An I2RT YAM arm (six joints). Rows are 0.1 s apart.
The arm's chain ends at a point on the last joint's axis. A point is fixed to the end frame.
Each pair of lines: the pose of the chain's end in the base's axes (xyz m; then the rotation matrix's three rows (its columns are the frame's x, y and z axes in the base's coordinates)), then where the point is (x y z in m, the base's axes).
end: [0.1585 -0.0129 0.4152], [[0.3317 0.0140 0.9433], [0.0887 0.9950 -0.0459], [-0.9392 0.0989 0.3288]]
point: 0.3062 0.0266 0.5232
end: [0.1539 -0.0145 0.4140], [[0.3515 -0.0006 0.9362], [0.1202 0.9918 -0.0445], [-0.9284 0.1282 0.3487]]
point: 0.2986 0.0235 0.5265
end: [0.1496 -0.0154 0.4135], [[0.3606 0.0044 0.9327], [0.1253 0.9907 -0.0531], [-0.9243 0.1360 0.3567]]
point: 0.2935 0.0208 0.5276
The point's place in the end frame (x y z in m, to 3 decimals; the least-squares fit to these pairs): -0.049 0.052 0.173
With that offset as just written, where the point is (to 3 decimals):
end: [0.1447 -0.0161 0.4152], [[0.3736 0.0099 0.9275], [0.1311 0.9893 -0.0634], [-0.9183 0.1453 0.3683]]
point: 0.287 0.018 0.531
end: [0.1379 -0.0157 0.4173], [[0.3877 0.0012 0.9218], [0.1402 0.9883 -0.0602], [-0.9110 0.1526 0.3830]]
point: 0.278 0.018 0.536
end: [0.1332 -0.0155 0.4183], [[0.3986 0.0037 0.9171], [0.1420 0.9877 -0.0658], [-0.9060 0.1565 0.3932]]
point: 0.273 0.018 0.539
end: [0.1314 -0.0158 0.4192], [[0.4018 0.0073 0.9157], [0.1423 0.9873 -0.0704], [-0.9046 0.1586 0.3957]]
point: 0.271 0.016 0.540
